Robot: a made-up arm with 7 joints.
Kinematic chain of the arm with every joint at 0, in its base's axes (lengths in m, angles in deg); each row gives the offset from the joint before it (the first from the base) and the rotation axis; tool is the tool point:
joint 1: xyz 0 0.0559 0 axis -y
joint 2: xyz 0 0.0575 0 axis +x
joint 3: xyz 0 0 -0.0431 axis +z
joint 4: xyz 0 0 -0.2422 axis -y
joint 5: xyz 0 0 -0.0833 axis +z
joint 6: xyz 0 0 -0.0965 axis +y
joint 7: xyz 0 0 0 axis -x
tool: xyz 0 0 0
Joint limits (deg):
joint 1: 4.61..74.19
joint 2: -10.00..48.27
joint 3: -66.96..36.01
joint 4: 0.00..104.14
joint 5: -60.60..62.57
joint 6: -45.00..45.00
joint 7: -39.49..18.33
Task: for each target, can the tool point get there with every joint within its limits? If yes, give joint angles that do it. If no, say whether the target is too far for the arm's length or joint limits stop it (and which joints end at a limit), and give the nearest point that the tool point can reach.
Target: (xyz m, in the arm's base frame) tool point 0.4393 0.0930 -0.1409
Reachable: yes | joints 67.20 -4.67 22.89 14.10 -35.50 -23.51 3.35
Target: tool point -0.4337 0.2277 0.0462
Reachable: no: joint limits stop it (at a limit: joint 1, joint 2, joint 3, joint 4) | nearest point 0.1194 0.3618 0.1128 | short by 0.573 m
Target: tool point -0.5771 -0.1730 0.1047
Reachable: no: too far | nearest point 0.0849 -0.0865 -0.2037 | short by 0.735 m
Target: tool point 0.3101 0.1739 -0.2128
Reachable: yes | joints 29.47 2.71 15.06 72.18 -15.72 -37.90 -17.73
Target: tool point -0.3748 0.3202 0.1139
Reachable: no: joint limits stop it (at a limit: joint 1, joint 2, joint 3, joint 4) | nearest point 0.1194 0.3618 0.1128 | short by 0.496 m
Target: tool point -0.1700 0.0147 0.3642
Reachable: no: joint limits stop it (at a limit: joint 1, joint 2, joint 4) | nearest point 0.2593 -0.0015 0.0906 | short by 0.509 m
